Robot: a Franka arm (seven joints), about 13 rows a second.
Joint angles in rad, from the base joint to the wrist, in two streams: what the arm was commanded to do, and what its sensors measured. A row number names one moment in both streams.
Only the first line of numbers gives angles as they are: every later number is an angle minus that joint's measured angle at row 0.
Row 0, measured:
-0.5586 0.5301 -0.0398 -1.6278 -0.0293 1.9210 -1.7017
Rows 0 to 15, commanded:
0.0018 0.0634 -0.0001 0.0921 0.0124 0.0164 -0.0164
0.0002 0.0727 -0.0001 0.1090 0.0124 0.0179 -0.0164
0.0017 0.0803 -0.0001 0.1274 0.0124 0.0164 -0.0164
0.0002 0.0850 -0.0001 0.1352 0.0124 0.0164 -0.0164
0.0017 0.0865 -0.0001 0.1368 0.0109 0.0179 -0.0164
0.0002 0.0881 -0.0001 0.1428 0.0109 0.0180 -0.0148
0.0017 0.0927 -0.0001 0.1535 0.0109 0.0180 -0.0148
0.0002 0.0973 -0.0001 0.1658 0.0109 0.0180 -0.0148
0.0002 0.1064 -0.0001 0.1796 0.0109 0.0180 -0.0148
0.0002 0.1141 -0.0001 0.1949 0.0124 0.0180 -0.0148
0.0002 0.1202 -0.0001 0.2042 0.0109 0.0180 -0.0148
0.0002 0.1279 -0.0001 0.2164 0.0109 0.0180 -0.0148
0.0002 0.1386 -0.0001 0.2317 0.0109 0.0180 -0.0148
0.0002 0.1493 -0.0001 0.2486 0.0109 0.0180 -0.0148
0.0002 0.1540 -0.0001 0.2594 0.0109 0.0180 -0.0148
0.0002 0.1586 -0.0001 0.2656 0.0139 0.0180 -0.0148
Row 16, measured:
0.0037 0.1029 0.0005 0.1676 0.0022 -0.0057 0.0000
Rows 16 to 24, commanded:
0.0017 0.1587 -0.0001 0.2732 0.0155 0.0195 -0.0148
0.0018 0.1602 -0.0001 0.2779 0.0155 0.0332 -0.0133
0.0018 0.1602 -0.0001 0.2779 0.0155 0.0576 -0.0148
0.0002 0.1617 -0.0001 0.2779 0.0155 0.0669 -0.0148
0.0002 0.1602 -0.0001 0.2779 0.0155 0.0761 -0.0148
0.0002 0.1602 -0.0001 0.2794 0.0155 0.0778 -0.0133
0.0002 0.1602 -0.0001 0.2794 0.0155 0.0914 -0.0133
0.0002 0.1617 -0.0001 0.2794 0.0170 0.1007 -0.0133
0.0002 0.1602 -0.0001 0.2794 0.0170 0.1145 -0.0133
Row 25, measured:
0.0041 0.1327 0.0003 0.2238 0.0052 0.0729 0.0000
